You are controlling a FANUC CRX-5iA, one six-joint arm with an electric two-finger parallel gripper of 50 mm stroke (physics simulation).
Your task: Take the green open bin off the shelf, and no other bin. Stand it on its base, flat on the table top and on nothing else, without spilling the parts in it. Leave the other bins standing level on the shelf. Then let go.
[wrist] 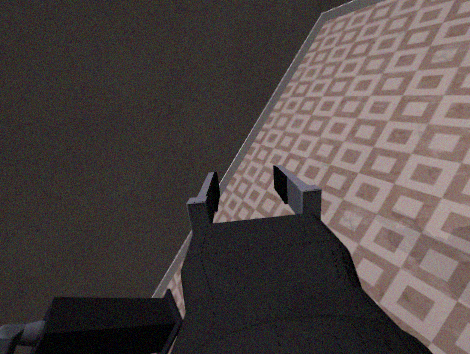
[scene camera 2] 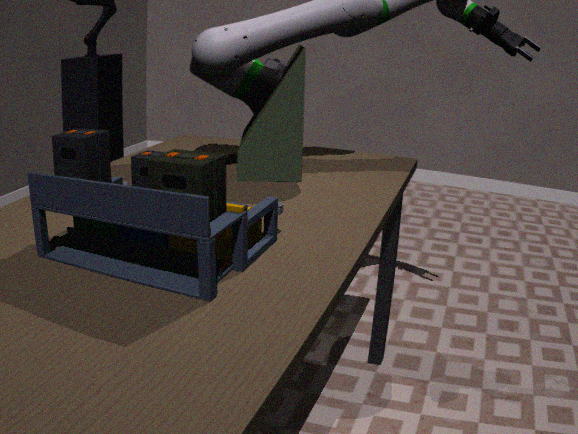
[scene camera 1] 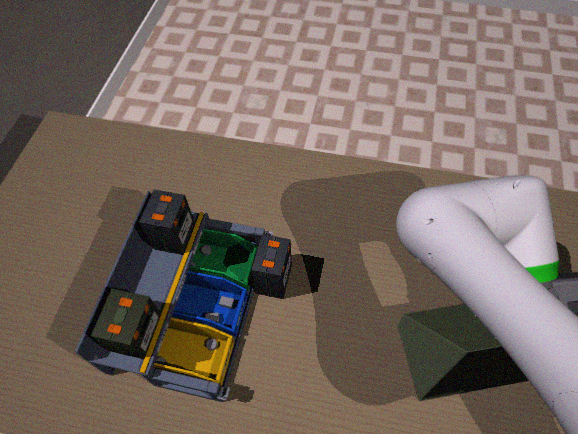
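Where they show: gripper, fingertip midpoint: (wrist: 246,180) (scene camera 2: 535,54); arm's base, origin of the base link: (scene camera 2: 270,93).
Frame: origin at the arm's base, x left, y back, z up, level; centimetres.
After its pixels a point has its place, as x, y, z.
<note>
The green open bin (scene camera 1: 212,259) @(-14.3, -64.7, -20.0) sits level on the lower front tier of the grey shelf (scene camera 1: 185,389) @(16.6, -64.2, -19.2) (scene camera 2: 120,202) @(-0.5, -81.4, -7.4), at the end nearer the floor side in scene view 1, with a small round grey part in it. The blue bin (scene camera 1: 197,295) @(-4.7, -66.4, -20.0) stands beside it, and the yellow bin (scene camera 1: 186,352) @(8.7, -65.9, -20.0) beyond that; both hold grey parts. In scene view 2 the green bin cannot be made out behind the shelf. My gripper (scene camera 2: 535,54) @(80.9, 30.1, 18.4) (wrist: 246,180) @(80.9, 30.1, 18.4) is open and empty, high up and beyond the table's edge, far from the shelf. It does not show in scene view 1.
A dark box (scene camera 1: 272,267) @(-7.9, -48.4, -7.9) stands close against the green bin's front. Another dark box (scene camera 1: 164,220) @(-11.7, -70.7, 1.3) and an olive box (scene camera 1: 121,320) @(9.2, -74.2, -1.0) (scene camera 2: 177,172) @(8.5, -78.9, -2.7) stand on the back tier. A yellow rail (scene camera 1: 175,287) @(-2.0, -68.6, -9.8) runs behind the bins. A green wedge (scene camera 1: 435,345) @(8.3, -17.1, 1.0) (scene camera 2: 277,140) @(7.1, -17.4, -10.0) stands on the table (scene camera 1: 75,160) @(-41.5, -110.3, -20.9) (scene camera 2: 300,260) @(24.2, -63.9, -20.9).
</note>
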